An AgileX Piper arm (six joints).
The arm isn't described. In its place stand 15 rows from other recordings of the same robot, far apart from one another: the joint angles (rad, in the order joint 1, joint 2, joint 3, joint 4, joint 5, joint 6), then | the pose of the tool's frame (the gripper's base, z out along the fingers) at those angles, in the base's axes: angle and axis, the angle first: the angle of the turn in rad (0 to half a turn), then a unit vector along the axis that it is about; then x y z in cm.
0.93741 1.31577 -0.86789 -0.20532 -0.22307 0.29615 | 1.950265, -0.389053, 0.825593, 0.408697, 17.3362, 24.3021, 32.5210
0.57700 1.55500 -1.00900 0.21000 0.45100 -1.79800 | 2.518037, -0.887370, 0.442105, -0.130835, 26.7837, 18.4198, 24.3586
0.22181 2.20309 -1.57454 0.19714 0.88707 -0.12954 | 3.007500, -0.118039, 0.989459, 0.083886, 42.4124, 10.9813, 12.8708
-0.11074 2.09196 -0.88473 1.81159 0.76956 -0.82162 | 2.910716, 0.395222, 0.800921, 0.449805, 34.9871, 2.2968, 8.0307
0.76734 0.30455 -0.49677 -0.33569 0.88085 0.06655 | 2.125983, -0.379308, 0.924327, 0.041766, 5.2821, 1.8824, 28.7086
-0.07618 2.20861 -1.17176 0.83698 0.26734 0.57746 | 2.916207, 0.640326, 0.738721, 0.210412, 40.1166, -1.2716, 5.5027
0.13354 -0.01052 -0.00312 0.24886 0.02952 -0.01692 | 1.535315, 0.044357, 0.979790, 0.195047, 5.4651, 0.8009, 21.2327
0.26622 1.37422 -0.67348 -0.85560 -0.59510 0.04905 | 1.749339, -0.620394, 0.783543, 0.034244, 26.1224, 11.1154, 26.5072
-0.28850 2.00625 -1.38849 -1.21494 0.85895 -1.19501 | 2.618082, 0.679900, -0.610478, 0.406267, 38.4903, -18.1600, 20.4053
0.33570 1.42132 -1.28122 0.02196 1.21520 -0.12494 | 2.842890, -0.226014, 0.973754, 0.026849, 25.8863, 9.2303, 32.9857
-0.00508 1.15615 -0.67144 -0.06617 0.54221 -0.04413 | 2.512362, -0.042258, 0.998517, -0.034328, 21.4996, -0.4197, 24.6850
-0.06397 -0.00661 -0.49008 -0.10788 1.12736 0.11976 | 2.112897, 0.095965, 0.994320, -0.046031, -0.8488, -0.8325, 26.9665
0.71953 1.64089 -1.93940 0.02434 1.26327 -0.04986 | 2.496813, -0.372566, 0.918883, 0.129801, 25.4703, 22.5987, 44.6739
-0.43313 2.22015 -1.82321 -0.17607 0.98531 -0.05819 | 2.914061, 0.147457, 0.982832, -0.110892, 42.2992, -21.0234, 18.2638
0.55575 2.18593 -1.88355 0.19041 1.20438 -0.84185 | 2.966527, -0.620063, 0.780491, 0.079724, 38.0762, 25.5398, 21.0828
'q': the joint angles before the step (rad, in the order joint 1, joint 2, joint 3, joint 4, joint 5, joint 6). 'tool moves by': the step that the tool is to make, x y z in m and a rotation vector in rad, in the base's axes. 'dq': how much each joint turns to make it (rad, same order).
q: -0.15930, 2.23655, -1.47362, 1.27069, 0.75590, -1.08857
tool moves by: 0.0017, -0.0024, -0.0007, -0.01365, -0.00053, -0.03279
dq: 0.00000, 0.00001, 0.00010, 0.00202, -0.03328, 0.01088
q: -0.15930, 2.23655, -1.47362, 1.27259, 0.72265, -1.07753
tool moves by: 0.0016, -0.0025, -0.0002, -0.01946, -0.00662, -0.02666
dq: -0.00007, -0.00104, 0.00010, 0.00114, -0.03324, 0.00171
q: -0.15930, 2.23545, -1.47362, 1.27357, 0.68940, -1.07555
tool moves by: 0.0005, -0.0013, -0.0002, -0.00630, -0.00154, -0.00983
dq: -0.00102, 0.00002, -0.00011, -0.00013, -0.01086, 0.00124
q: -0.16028, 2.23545, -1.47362, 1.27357, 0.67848, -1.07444
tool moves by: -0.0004, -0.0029, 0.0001, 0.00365, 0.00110, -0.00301
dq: -0.00721, 0.00005, -0.00005, 0.00003, 0.00567, 0.00002
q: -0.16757, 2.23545, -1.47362, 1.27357, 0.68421, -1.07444
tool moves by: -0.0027, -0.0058, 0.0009, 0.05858, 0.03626, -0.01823
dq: -0.02006, -0.00013, 0.00030, -0.00098, 0.04544, 0.05241
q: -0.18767, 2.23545, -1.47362, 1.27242, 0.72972, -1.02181
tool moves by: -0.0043, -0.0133, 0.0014, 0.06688, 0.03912, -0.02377
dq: -0.03899, -0.00008, -0.00002, -0.00225, 0.06099, 0.05187
